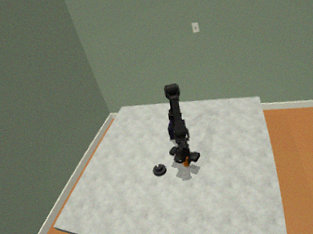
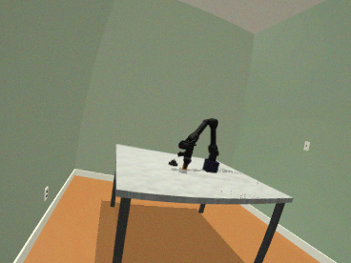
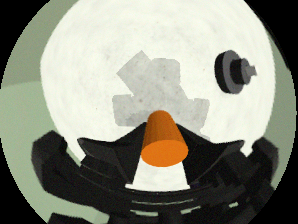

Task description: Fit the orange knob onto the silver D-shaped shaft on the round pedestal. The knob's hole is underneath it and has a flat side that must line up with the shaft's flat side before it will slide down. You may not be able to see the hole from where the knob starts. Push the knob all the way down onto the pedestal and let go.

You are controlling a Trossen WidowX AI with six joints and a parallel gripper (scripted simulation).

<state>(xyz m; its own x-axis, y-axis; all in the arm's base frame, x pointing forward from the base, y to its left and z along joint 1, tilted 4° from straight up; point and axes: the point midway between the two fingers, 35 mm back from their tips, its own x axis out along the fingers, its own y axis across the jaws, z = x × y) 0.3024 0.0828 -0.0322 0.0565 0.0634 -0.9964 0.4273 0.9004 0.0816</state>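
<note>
My gripper tip is now 30 mm short of the dark round pedestal, 170 mm to the left of it and 10 mm below it. From my gripper tip the other things lie so: orange knob: 30 mm above.
</note>
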